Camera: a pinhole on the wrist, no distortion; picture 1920 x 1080 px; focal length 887.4 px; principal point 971.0 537.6 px. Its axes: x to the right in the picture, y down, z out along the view. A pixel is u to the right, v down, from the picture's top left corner.
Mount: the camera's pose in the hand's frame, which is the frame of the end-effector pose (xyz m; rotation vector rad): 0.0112 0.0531 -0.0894 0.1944 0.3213 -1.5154
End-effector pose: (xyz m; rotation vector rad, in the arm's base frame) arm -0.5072 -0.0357 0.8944 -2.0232 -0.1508 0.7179
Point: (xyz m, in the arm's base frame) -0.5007 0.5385 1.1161
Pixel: 1537 624
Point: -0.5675 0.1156 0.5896
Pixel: 292 855
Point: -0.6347 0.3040 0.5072
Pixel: 491 786
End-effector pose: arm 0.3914 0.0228 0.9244 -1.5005 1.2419 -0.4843
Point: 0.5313 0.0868 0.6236
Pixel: 122 733
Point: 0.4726 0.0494 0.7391
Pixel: 299 714
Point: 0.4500 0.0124 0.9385
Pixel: 1243 545
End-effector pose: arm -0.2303 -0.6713 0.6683 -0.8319 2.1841 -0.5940
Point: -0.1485 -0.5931 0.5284
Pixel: 380 259
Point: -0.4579 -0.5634 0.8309
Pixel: behind the camera
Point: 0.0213 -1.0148 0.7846
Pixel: 1753 541
